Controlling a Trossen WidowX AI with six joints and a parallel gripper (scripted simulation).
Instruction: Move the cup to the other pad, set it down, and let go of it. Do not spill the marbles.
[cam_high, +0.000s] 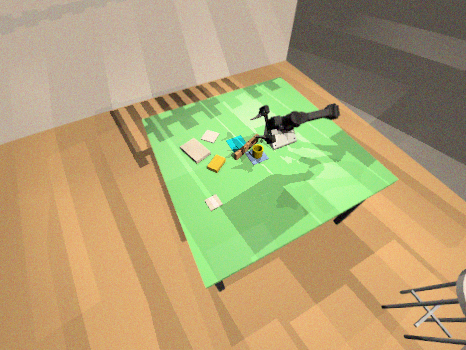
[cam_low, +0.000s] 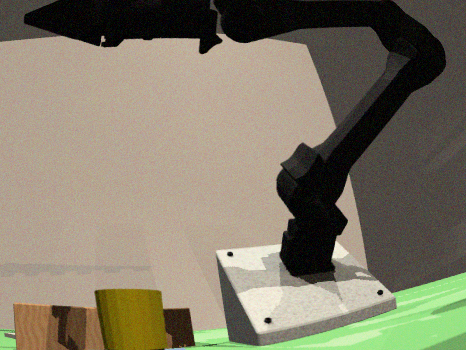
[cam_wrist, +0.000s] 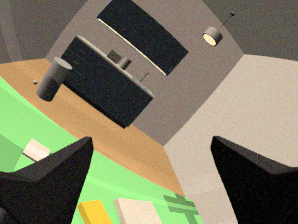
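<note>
Right now the yellow cup is 11 cm behind my gripper tip, 10 cm to the right of it and 33 cm below it. Also, from my gripper tip: pale blue pad (10 cm behind, 10 cm to the right, 37 cm below); orange block (17 cm ahead, 12 cm to the right, 35 cm below); brown wooden bar (6 cm behind, 17 cm to the right, 34 cm below).
</note>
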